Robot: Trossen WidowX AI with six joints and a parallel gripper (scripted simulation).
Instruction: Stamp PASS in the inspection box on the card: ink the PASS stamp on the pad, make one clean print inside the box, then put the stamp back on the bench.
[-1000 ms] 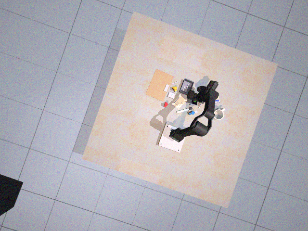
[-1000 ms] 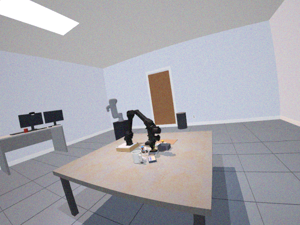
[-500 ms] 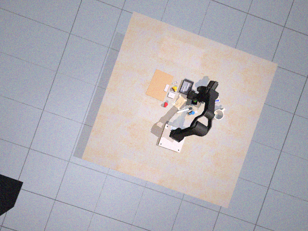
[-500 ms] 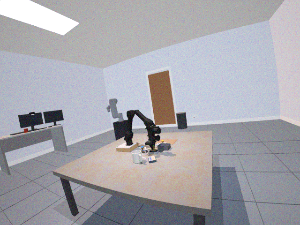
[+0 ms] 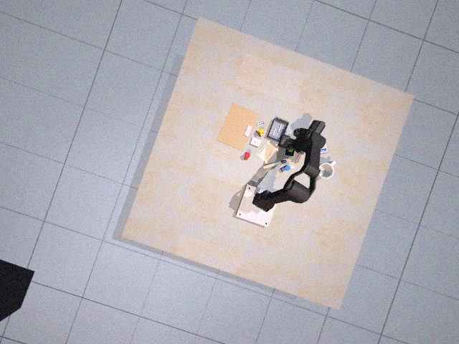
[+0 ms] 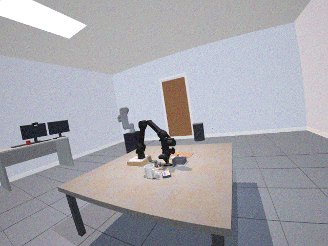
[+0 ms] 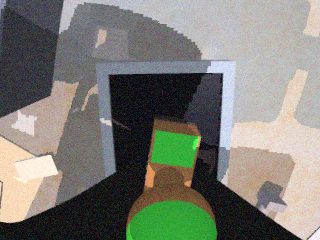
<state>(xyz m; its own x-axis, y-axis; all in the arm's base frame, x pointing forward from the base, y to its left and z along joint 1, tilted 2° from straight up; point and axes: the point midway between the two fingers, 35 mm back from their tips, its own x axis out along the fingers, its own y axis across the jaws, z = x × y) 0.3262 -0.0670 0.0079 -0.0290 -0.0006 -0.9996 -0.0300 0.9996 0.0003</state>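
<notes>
Now: gripper tip 30 mm above the ink pad. From my gripper tip the other things lie so: blue-knobbed stamp: 110 mm behind, 20 mm below, 10 mm to the right; grey tray: 100 mm to the left, 70 mm ahead, 20 mm below; white marker: 100 mm behind, 30 mm to the left, 30 mm below.
</notes>
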